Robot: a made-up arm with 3 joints. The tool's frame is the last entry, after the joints.
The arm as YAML. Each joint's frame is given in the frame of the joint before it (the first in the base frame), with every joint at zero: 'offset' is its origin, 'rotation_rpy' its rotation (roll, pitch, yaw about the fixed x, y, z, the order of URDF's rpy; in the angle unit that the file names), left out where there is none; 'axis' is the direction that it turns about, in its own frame. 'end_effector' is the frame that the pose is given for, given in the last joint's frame.
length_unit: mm
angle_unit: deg
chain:
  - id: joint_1
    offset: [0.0, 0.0, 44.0]
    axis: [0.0, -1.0, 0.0]
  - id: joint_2
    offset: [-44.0, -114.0, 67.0]
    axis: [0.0, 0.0, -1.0]
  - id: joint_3
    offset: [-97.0, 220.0, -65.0]
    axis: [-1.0, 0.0, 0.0]
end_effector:
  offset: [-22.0, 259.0, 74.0]
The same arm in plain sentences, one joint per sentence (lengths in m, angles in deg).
The arm has three revolute joints in a row. What follows holds with every joint at zero, and every direction is one of the base frame's. The first joint sits 0.044 m along +z from the base frame's origin and turns about -y. The second joint sits 0.044 m along -x and 0.114 m along -y and 0.067 m along +z from the first joint and turns about -z. The third joint sits 0.097 m along -x and 0.22 m along +y and 0.065 m along -z from the second joint and turns about -x. The tool frame, which is the frame that the pose is given for, sits 0.022 m along -x and 0.259 m along +y and 0.074 m along +z from the third joint; its axes are parallel to the base frame's.
